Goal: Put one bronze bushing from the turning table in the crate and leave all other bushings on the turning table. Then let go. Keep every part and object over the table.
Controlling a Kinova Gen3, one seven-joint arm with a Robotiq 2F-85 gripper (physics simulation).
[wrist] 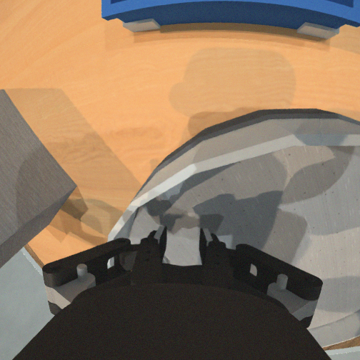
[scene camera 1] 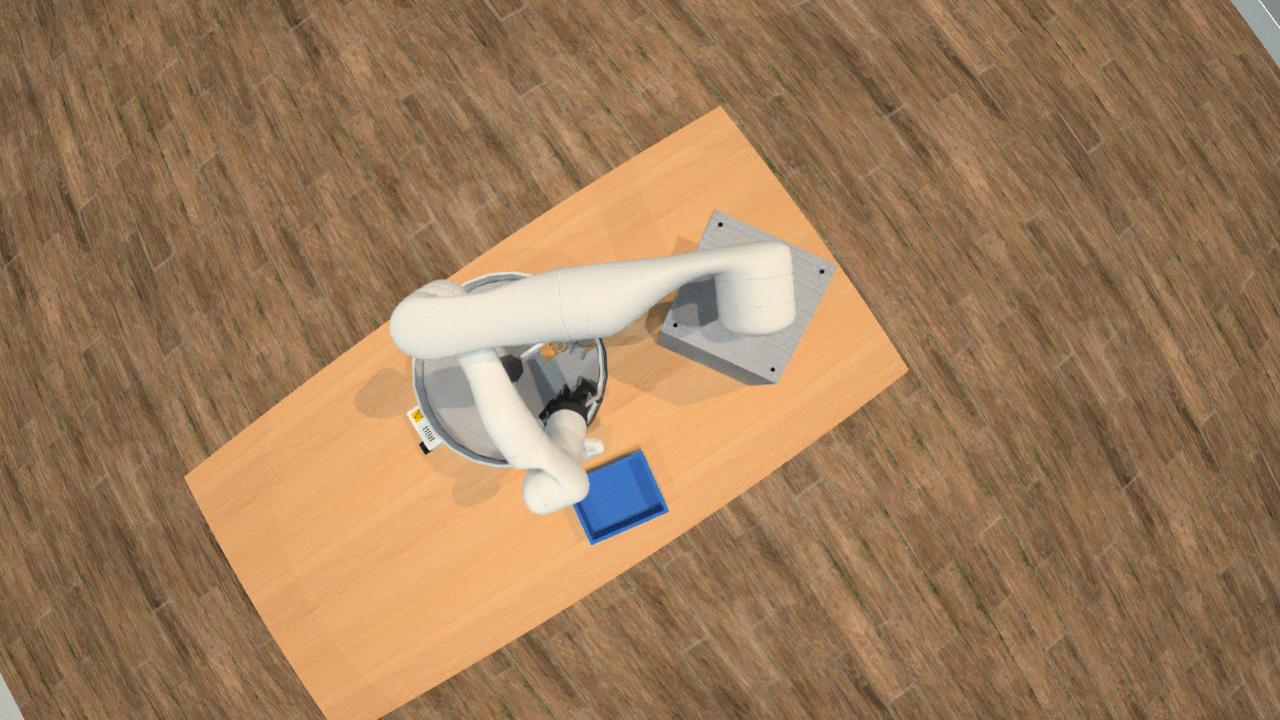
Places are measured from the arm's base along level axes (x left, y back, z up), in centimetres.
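Where they show: gripper, between the fingertips: [scene camera 1: 574, 385].
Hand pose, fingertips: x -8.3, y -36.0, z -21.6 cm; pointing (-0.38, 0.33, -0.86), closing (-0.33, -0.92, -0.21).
After its pixels a point has its place.
In the scene view, a few small orange-bronze pieces [scene camera 1: 548, 351] @(x -17.2, y -35.0, z -19.7 cm) lie at the inner side of the round grey turning table [scene camera 1: 447, 394] @(x -26.7, y -58.5, z -22.9 cm) [wrist: 325, 250], partly hidden by the arm. Which of them are bushings is too small to tell. No bushing shows in the wrist view. My gripper [scene camera 1: 572, 392] @(x -8.3, y -36.0, z -21.6 cm) [wrist: 182, 236] is partly open and empty, with a gap between the fingertips. It hangs over the turning table near its rim, on the side towards the crate, apart from the bronze pieces. The blue crate [scene camera 1: 622, 492] @(x 16.2, y -45.3, z -27.6 cm) [wrist: 230, 12] stands on the table beside the turning table; its visible inside holds no bushing.
The grey base block [scene camera 1: 742, 358] @(x 11.0, y -9.2, z -4.6 cm) [wrist: 30, 185] stands to the right in the scene view. A dark knob [scene camera 1: 511, 367] @(x -20.7, y -43.5, z -22.0 cm) is near the turning table's middle. A white label box [scene camera 1: 424, 428] @(x -24.7, y -67.5, z -22.4 cm) is at its left rim. The turning table has a raised rim on the crate side.
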